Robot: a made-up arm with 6 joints.
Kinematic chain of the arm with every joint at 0, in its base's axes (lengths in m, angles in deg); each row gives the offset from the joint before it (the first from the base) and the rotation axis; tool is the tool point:
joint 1: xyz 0 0 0.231 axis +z
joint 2: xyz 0 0 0 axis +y
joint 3: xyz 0 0 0.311 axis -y
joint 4: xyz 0 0 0 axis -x
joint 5: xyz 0.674 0 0 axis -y
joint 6: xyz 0 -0.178 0 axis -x
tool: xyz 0 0 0
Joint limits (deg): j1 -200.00..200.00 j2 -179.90..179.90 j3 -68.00..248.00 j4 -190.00..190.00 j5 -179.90..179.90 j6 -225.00..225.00
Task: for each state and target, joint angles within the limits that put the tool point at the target. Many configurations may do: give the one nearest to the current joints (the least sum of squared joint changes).
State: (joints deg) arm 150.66 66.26 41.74 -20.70 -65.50 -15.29
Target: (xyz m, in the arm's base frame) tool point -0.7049 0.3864 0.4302
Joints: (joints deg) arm 162.72 21.74 20.81 -26.25 -65.50 -15.29
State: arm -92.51 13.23 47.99 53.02 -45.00 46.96
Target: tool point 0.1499 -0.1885 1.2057
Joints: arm -48.58 6.15 64.10 86.04 -45.00 46.96
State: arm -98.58 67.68 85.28 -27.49 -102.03 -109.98
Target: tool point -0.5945 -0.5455 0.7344
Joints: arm -126.36 29.53 56.90 -29.18 -102.03 -109.98
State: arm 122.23 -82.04 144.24 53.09 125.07 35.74
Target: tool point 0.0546 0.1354 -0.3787
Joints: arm 117.98 -99.33 194.68 51.11 125.07 35.74
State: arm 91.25 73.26 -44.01 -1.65 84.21 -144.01
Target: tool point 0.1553 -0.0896 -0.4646
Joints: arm 74.65 110.72 -12.52 12.94 84.21 -144.01
